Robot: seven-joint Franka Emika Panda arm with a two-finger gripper.
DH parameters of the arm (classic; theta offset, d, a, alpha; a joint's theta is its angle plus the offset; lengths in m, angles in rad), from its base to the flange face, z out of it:
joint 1: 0 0.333 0 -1.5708
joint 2: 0 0 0 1.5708
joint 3: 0 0.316 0.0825 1.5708
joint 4: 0 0 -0.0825 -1.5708
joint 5: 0 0.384 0 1.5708
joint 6: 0 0 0.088 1.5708
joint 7: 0 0.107 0 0
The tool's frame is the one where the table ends.
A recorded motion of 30 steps. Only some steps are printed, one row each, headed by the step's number.
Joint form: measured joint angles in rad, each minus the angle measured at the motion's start. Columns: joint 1, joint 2, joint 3, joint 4, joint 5, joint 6, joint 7.
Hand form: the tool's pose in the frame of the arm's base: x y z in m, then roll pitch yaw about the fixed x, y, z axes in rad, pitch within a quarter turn. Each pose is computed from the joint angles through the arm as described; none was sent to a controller.
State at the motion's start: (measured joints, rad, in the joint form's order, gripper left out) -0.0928 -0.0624 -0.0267 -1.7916 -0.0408 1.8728 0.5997
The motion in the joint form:
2: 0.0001 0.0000 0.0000 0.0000 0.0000 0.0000 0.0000
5: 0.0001 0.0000 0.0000 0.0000 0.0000 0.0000 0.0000
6: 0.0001 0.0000 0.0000 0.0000 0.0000 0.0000 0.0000
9: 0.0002 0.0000 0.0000 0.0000 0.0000 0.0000 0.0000
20: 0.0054 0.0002 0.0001 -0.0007 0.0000 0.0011 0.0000
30: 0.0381 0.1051 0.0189 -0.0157 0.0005 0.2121 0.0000
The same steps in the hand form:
2: 0.5529 -0.0698 0.5812 -3.0923 -0.1402 -0.7133
5: 0.5529 -0.0698 0.5812 -3.0923 -0.1402 -0.7133
6: 0.5529 -0.0698 0.5812 -3.0923 -0.1402 -0.7133
9: 0.5529 -0.0698 0.5812 -3.0923 -0.1402 -0.7132
20: 0.5534 -0.0669 0.5808 -3.0922 -0.1403 -0.7079
30: 0.5970 -0.0393 0.5351 -3.0402 -0.2155 -0.6575

